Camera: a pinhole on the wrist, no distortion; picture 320 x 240 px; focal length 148.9 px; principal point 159.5 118.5 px. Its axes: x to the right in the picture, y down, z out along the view. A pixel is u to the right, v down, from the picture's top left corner.
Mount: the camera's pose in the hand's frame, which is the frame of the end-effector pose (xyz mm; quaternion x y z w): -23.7 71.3 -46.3 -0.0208 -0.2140 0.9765 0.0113
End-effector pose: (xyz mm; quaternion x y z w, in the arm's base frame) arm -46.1 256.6 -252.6 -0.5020 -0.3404 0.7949 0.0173
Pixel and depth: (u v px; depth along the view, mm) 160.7 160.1 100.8
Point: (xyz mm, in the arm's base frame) -57.4 225.4 -222.7
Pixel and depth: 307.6 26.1 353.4
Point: -98.2 -174.6 71.2
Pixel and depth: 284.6 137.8 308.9
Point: -94.2 103.8 84.3
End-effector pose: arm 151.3 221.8 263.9 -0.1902 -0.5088 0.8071 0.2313
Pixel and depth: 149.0 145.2 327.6
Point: 62.9 90.8 466.9
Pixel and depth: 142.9 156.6 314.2
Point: 66.7 118.4 470.6
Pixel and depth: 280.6 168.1 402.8
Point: 356.9 -94.6 583.2
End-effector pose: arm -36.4 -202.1 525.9 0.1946 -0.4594 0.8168 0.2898
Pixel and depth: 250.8 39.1 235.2
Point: 48.7 -476.8 472.0
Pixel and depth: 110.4 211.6 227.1
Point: 40.4 -216.1 699.1
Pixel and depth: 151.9 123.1 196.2
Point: -1.8 -313.9 588.2
